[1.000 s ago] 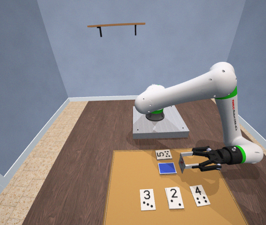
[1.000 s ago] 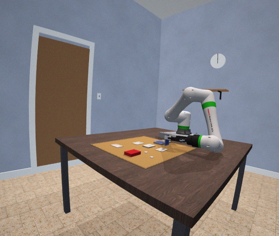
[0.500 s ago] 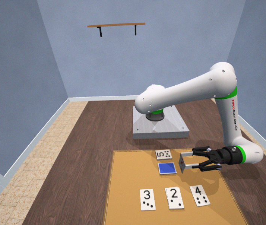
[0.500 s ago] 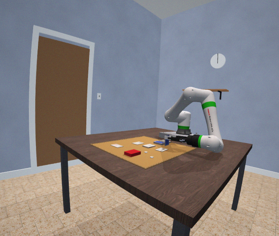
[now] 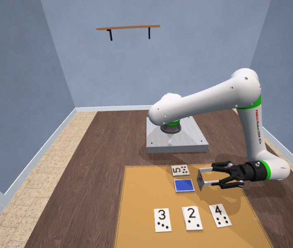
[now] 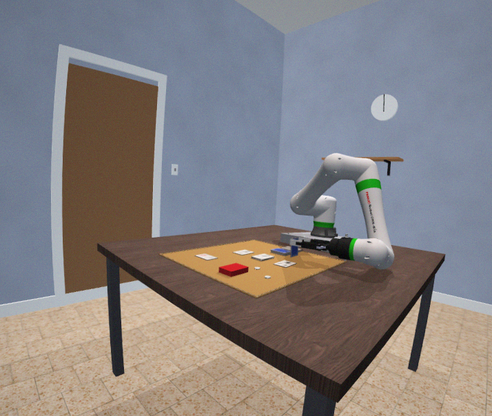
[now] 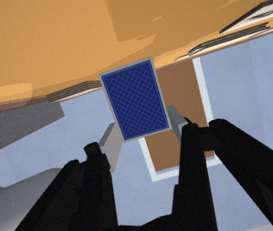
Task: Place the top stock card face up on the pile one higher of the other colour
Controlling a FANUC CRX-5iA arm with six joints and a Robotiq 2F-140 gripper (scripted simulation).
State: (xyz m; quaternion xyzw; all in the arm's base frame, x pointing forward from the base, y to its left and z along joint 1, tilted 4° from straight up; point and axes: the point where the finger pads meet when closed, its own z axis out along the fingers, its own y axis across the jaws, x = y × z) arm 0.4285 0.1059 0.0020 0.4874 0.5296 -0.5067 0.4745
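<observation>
Right now the card is 30 mm to the right of my hand and 30 mm below it. Also, from my hand: tan card cloth 190 mm ahead, 110 mm to the right, 90 mm below; red box 400 mm ahead, 70 mm below, 30 mm to the right.
</observation>
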